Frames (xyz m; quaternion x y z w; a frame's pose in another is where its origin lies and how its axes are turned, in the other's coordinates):
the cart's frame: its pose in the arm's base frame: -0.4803 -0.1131 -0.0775 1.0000 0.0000 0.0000 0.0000
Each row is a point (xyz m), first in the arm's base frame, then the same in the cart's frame.
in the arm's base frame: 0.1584 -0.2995 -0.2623
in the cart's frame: 0.6387 0.1864 0.1848
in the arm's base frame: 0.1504 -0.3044 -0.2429
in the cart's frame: 0.6307 0.1913 0.1654
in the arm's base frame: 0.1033 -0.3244 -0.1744
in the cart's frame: 0.5836 0.2113 0.0969
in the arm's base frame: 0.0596 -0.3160 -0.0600
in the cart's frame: 0.5399 0.2029 -0.0175
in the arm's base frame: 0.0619 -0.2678 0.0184
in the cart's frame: 0.5422 0.1547 -0.0959
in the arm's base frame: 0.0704 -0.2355 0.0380
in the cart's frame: 0.5507 0.1224 -0.1155
